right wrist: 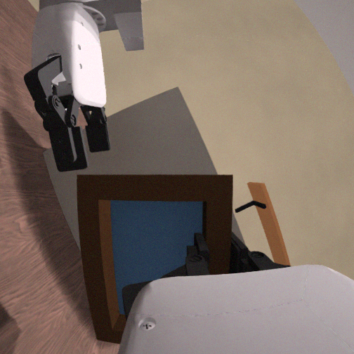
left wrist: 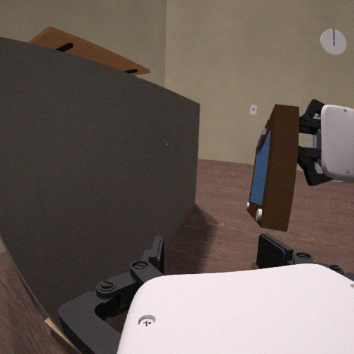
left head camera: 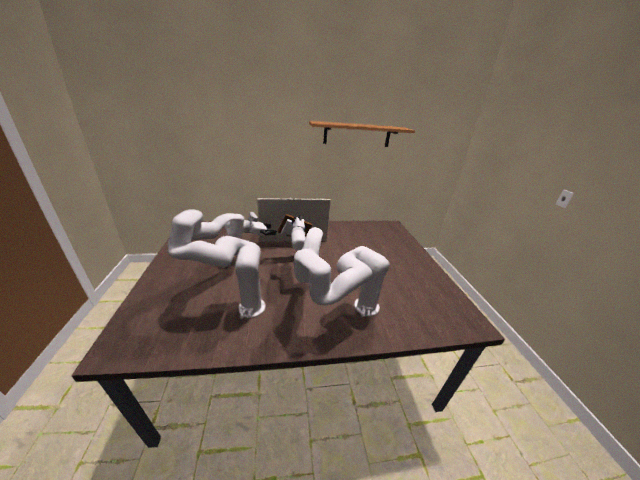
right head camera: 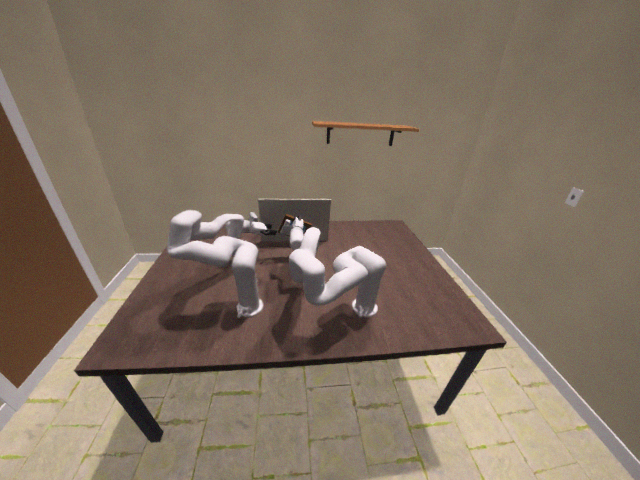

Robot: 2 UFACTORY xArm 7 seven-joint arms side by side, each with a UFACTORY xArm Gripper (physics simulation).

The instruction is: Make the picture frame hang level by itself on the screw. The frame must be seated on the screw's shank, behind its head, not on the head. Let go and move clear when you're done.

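Frame: origin at the left arm's base, x ahead, y left, z up, level; metres.
Where they show: left gripper, between the fingertips: (left head camera: 273,229) (right head camera: 273,229); right gripper, between the fingertips: (left head camera: 295,219) (right head camera: 295,219); left arm's base, origin of its link: (left head camera: 252,308) (right head camera: 250,307); right arm's base, origin of its link: (left head camera: 366,307) (right head camera: 364,307).
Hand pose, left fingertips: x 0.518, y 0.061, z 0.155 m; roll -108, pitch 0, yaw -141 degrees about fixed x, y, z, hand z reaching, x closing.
Things, the pixels of their top centre, and the offset from my left fingertips. "*": a spot on its surface instead. Level surfaces: height alone.
- brown picture frame, a spot on its surface: (left head camera: 282,224) (right head camera: 282,224) * 0.043 m back, 0.073 m right, 0.068 m up
- grey board, a spot on its surface: (right head camera: 320,209) (left head camera: 319,209) * 0.198 m ahead, 0.258 m right, 0.090 m up
- dark wooden table, height of its surface: 0.155 m down
The brown picture frame (left head camera: 282,224) (right head camera: 282,223) (left wrist: 283,165) (right wrist: 155,187) with a blue panel is held in the air, apart from the grey board (left head camera: 320,209) (right head camera: 320,209) (left wrist: 100,150) (right wrist: 165,130). In the left wrist view its back, with small pale fittings, faces towards the board. The screw (left wrist: 166,145) is a tiny light spot on the board, left of the frame; its shank cannot be made out. My right gripper (left wrist: 265,134) (right wrist: 211,247) is shut on one bar of the frame. My left gripper (left wrist: 212,251) (right wrist: 89,158) is open and empty, beside the board.
The board stands upright at the back of the dark wooden table (left head camera: 413,289) (right head camera: 413,289). An orange shelf (left head camera: 361,126) (right head camera: 364,125) (left wrist: 95,52) (right wrist: 269,220) is on the wall behind. Both arms reach towards the board, and their grippers are close together.
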